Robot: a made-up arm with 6 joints.
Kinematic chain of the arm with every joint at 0, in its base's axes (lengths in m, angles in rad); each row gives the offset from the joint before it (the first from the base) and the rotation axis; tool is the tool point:
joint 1: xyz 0 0 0.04 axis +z
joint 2: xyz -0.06 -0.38 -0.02 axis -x
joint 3: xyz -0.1 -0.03 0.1 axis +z
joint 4: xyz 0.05 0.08 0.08 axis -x
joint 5: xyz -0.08 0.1 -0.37 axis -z
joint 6: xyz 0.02 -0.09 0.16 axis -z
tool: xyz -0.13 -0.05 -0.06
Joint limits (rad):
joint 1: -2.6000..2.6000
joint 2: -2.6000..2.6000
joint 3: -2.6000..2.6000
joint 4: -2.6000..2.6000
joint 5: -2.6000..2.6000
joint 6: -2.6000..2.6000
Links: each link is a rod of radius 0.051 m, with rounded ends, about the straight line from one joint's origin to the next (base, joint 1, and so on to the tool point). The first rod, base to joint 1, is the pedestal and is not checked.
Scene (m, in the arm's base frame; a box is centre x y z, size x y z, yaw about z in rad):
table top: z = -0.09
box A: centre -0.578 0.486 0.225 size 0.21 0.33 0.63 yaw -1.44
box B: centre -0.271 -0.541 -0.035 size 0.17 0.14 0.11 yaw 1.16
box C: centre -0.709 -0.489 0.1 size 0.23 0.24 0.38 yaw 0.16
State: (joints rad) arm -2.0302 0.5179 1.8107 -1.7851 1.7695 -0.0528
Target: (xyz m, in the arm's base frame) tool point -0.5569 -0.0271 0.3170
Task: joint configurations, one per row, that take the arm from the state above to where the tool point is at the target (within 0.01 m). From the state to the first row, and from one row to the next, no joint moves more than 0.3 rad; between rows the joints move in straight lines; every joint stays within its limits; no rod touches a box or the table.
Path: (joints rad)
1: -1.7718 0.6842 1.7052 -1.9209 1.7317 -0.0833
2: -1.5133 0.8505 1.5997 -2.0567 1.6939 -0.1139
3: -1.2549 1.0169 1.4943 -2.1925 1.6561 -0.1444
4: -0.9965 1.1832 1.3888 -2.3284 1.6182 -0.1750
5: -0.7381 1.3495 1.2833 -2.4642 1.5804 -0.2055
6: -0.4796 1.5158 1.1778 -2.6000 1.5426 -0.2361
7: -0.4065 1.3417 1.2320 -2.3162 1.6083 -0.0731
8: -0.3333 1.1677 1.2862 -2.0324 1.6740 0.0899
9: -0.2601 0.9936 1.3404 -1.7487 1.7397 0.2529
10: -0.1869 0.8195 1.3945 -1.4649 1.8054 0.4159

